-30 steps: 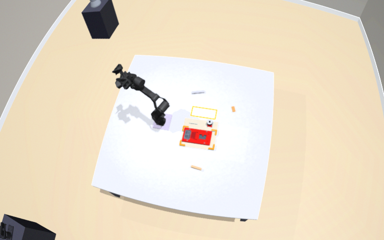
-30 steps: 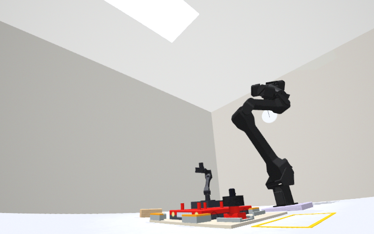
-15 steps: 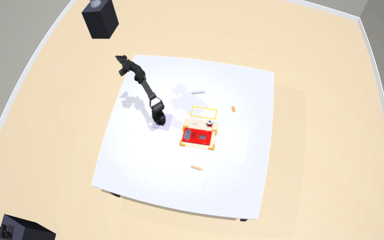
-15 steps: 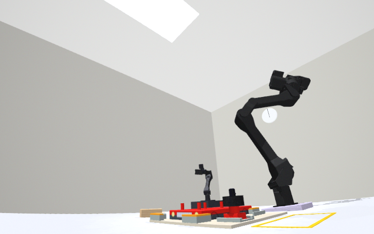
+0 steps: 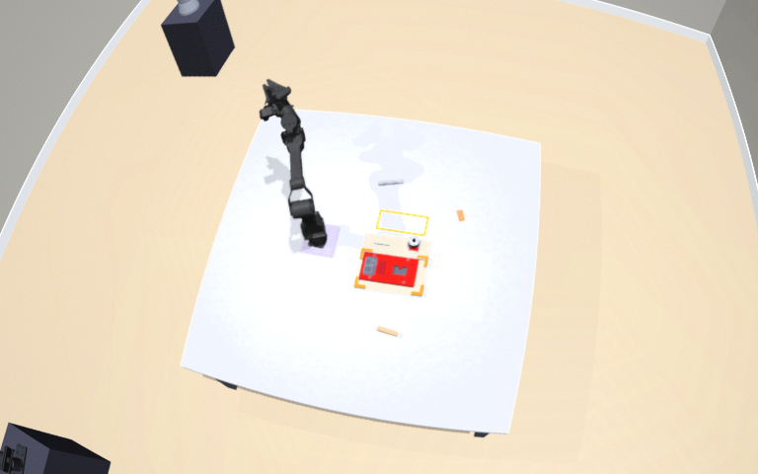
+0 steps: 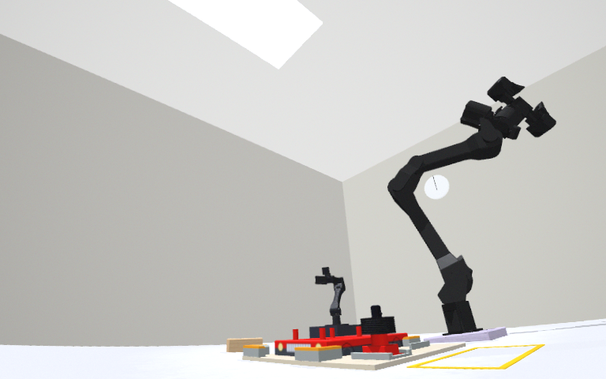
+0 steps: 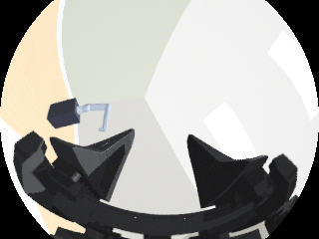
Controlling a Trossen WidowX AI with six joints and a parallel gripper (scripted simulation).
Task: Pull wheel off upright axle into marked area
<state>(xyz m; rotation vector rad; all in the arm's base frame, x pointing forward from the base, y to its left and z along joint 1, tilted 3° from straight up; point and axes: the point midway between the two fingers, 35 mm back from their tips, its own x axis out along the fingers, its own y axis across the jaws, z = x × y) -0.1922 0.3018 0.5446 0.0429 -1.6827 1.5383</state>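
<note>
The dark wheel lies 57 cm ahead of my gripper tip, 56 cm below it and 24 cm to the right of it. The rest, counted from my gripper tip: tan block: 59 cm to the right, 58 cm below, 55 cm ahead; small orange block: 72 cm ahead, 59 cm below, 7 cm to the right; grey bar: 59 cm below, 42 cm ahead, 2 cm to the left.
</note>
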